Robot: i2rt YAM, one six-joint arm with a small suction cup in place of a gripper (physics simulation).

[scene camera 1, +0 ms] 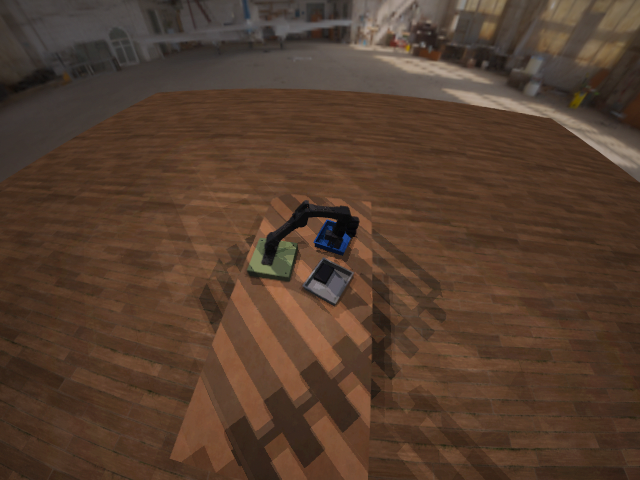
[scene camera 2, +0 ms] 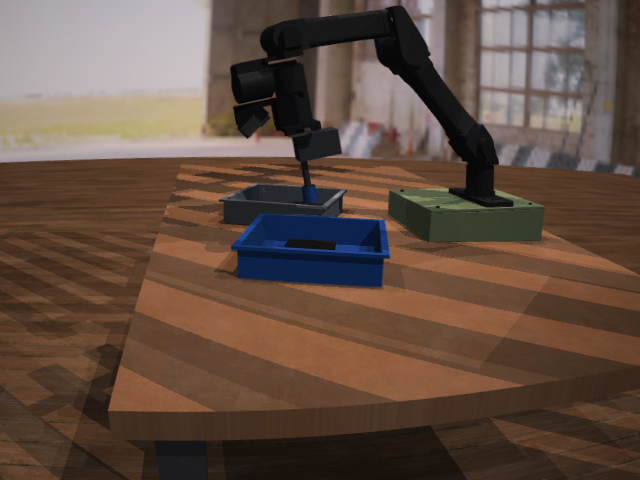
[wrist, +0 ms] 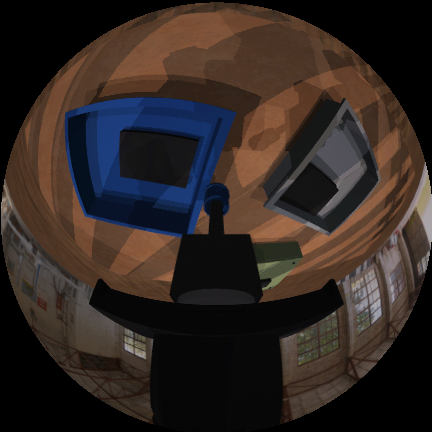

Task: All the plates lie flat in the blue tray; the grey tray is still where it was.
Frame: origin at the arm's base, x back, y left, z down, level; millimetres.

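Seen in the pictures: hand, tool point: point(scene camera 1: 331, 246) point(scene camera 2: 310, 200) point(wrist: 215, 194); arm's base, link origin: point(scene camera 1: 270, 252) point(scene camera 2: 479, 198).
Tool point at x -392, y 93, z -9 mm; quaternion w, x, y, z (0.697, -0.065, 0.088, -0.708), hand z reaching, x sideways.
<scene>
Offsets run from my tool point to a thing's top centre. Level surfaces: height alone.
One black plate {dx -18, dy +92, dz +65 mm} point(scene camera 2: 310, 244) point(wrist: 159, 157) lies flat on the floor of the blue tray {dx -14, dy +130, dz +27 mm} point(scene camera 1: 330, 250) point(scene camera 2: 310, 267) point(wrist: 135, 225). Another black plate {dx +28, dy -176, dz +46 mm} point(scene camera 1: 324, 272) point(wrist: 311, 189) lies in the grey tray {dx -8, dy -233, dz +27 mm} point(scene camera 1: 321, 296) point(scene camera 2: 273, 210) point(wrist: 298, 220), toward one corner. My suction cup point(scene camera 2: 309, 194) point(wrist: 217, 196) is blue, with suction off, and bears nothing. It hangs above the level of the tray rims; in the wrist view it shows beside the blue tray's edge, on the side toward the grey tray. In scene camera 1 the arm's wrist hides the cup and part of the blue tray.
The arm stands on a green base block point(scene camera 1: 272, 259) point(scene camera 2: 483, 224) point(wrist: 280, 260), beside both trays. The wooden table {dz +77 mm} point(scene camera 1: 289, 335) point(scene camera 2: 320, 335) bears the block and trays. The two trays stand close together with a narrow gap between them. Striped shadows cross the table.
</scene>
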